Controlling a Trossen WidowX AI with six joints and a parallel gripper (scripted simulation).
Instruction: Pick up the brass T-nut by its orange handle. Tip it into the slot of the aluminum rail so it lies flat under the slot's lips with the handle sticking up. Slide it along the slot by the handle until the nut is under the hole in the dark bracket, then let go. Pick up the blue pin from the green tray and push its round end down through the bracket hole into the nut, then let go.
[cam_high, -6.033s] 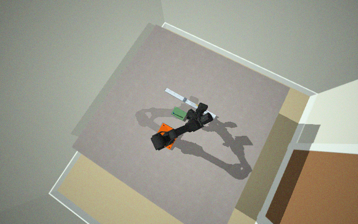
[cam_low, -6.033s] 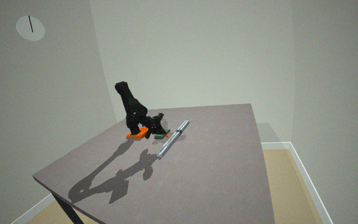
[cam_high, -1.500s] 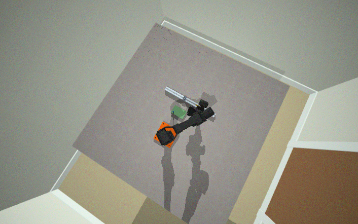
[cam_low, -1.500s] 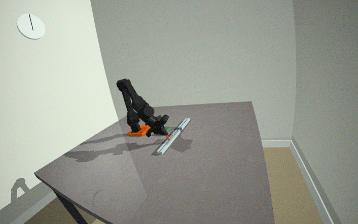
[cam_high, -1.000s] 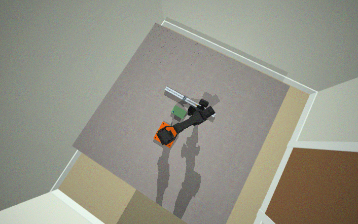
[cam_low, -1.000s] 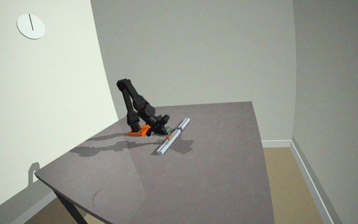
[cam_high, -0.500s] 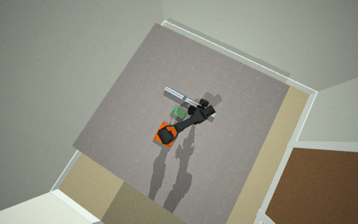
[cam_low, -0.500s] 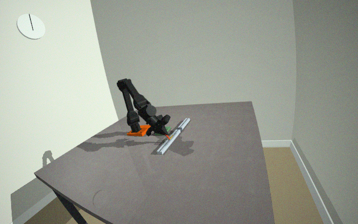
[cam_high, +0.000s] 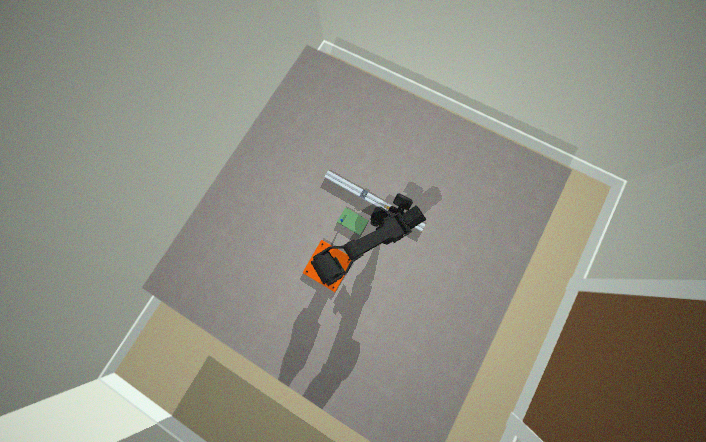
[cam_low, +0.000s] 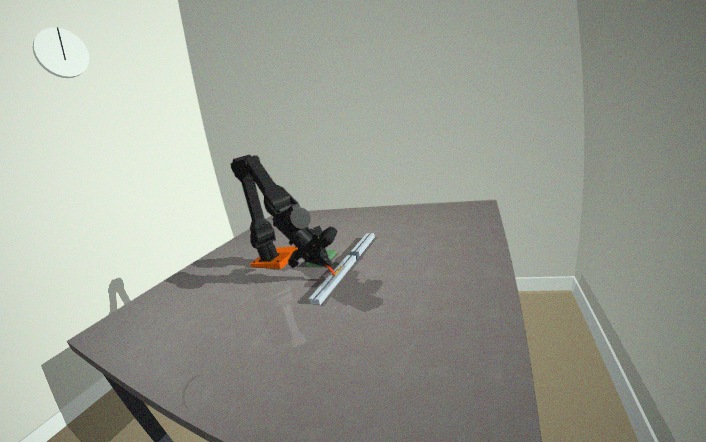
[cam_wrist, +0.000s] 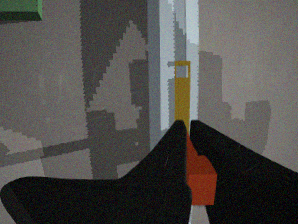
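Now: gripper tip 1 cm to the right of the brass T-nut. Also, from my gripper tip: blue pin: 16 cm to the left, 12 cm behind, 2 cm below; green tray: 15 cm to the left, 11 cm behind, 3 cm below; aluminum rail: 12 cm to the left, 3 cm below, 2 cm ahead.
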